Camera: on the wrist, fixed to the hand. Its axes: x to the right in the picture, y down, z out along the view.
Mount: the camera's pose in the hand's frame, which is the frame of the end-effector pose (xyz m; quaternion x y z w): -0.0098 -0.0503 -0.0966 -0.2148 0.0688 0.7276 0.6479
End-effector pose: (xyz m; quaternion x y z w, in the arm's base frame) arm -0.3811 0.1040 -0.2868 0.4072 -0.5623 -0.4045 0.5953
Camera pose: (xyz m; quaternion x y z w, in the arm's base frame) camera -0.2862 0.0989 -0.3409 -0.2453 -0.5327 0.0783 0.8061
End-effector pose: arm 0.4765 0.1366 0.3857 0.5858 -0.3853 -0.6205 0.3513
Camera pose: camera 0.5743 0.1618 0.3438 0.0664 -0.5184 -0.1889 0.8314
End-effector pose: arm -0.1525 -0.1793 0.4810 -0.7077 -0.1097 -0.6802 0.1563
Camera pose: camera -0.2612 -0.1679 0.4773 -0.5251 0.6007 -0.3992 0.4517
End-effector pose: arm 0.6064 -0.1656 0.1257 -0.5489 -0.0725 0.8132 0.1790
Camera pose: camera 0.7091 -0.1303 0.1126 0.5028 -0.1901 -0.6038 0.5886
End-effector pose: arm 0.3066 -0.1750 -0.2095 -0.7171 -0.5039 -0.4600 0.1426
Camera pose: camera 0.2131 -0.2226 -0.1786 -0.8302 0.3039 -0.3518 0.3077
